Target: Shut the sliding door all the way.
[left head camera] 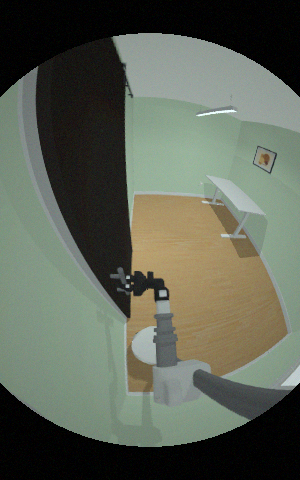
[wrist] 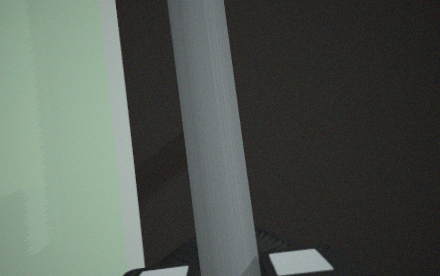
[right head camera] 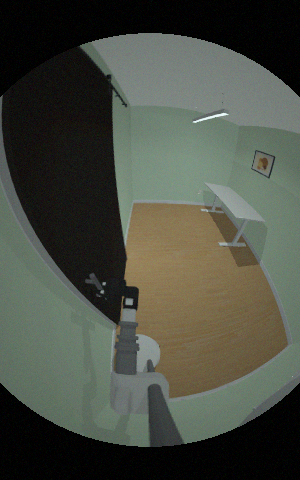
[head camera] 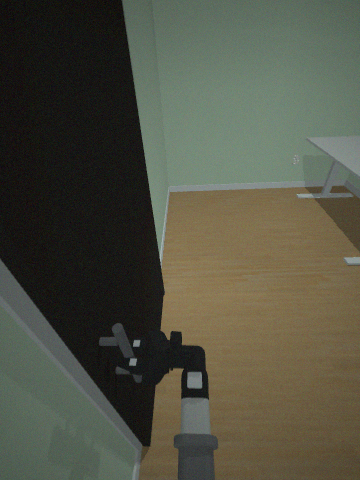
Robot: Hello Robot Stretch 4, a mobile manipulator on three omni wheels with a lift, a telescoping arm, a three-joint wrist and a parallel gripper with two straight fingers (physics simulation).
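Seen in the pictures: gripper, fingertip midpoint: (left head camera: 115, 281) (right head camera: 92, 287) (head camera: 111, 354); robot's base, link origin: (left head camera: 151, 344) (right head camera: 139, 352).
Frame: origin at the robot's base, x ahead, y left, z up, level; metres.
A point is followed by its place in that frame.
Note:
The sliding door (head camera: 75, 150) {x 0.573, y 0.239, z 1.383 m} (left head camera: 85, 150) {x 0.458, y 0.237, z 1.486 m} (right head camera: 60, 150) {x 0.531, y 0.238, z 1.540 m} (wrist: 350, 125) {x 0.462, y 0.238, z 0.962 m} is a tall, near-black panel along the left wall. Its handle (head camera: 122, 341) {x 0.361, y 0.173, z 0.994 m} (left head camera: 121, 274) {x 0.361, y 0.174, z 1.010 m} (right head camera: 94, 281) {x 0.361, y 0.175, z 0.997 m} (wrist: 212, 125) {x 0.373, y 0.166, z 0.966 m} is a grey upright round bar on short mounts near the door's lower part in the head view. My gripper (head camera: 134, 353) (left head camera: 128, 282) (right head camera: 101, 291) (wrist: 229, 249) {x 0.373, y 0.226, z 0.898 m} is shut on this bar, one finger on each side. The bar runs down between the fingers in the wrist view. The fingertips are partly cut off at that view's bottom edge.
A pale trim strip (head camera: 70, 370) {x 0.297, y 0.279, z 0.987 m} (left head camera: 55, 215) {x 0.307, y 0.280, z 1.376 m} (wrist: 122, 150) {x 0.297, y 0.279, z 0.968 m} and green wall (wrist: 60, 125) {x 0.243, y 0.291, z 0.997 m} border the dark panel on the left. A black rail (left head camera: 128, 82) {x 2.149, y 0.324, z 2.375 m} (right head camera: 118, 92) {x 1.900, y 0.320, z 2.273 m} runs high on the wall. A white table (left head camera: 235, 194) {x 2.069, y -1.695, z 0.692 m} (right head camera: 232, 201) {x 2.053, y -1.651, z 0.692 m} stands at the right.

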